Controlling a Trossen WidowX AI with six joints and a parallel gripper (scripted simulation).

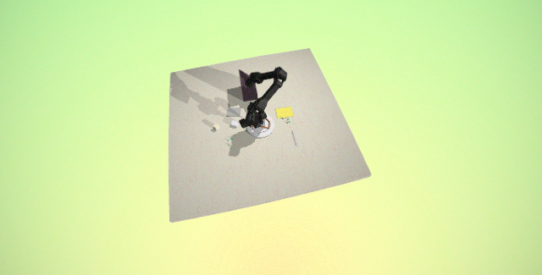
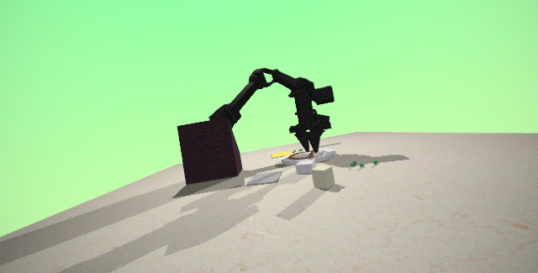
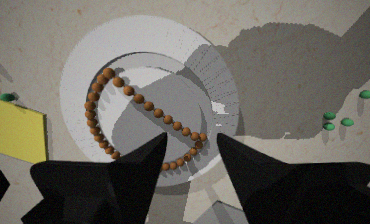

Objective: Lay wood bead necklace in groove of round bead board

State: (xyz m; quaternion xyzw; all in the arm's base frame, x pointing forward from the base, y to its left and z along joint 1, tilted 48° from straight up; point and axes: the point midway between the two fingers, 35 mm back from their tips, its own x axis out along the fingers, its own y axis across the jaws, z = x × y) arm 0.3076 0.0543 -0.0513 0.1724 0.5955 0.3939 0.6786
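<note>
My gripper tip is now 5 cm to the right of the round white bead board, 2 cm above it and 1 cm past it. Round my gripper tip: cream cube (27 cm to the right, 4 cm behind, 1 cm below); then yellow card (24 cm to the left, 9 cm behind, 2 cm below); then grey flat plate (16 cm behind, 14 cm to the right, 2 cm below).
</note>
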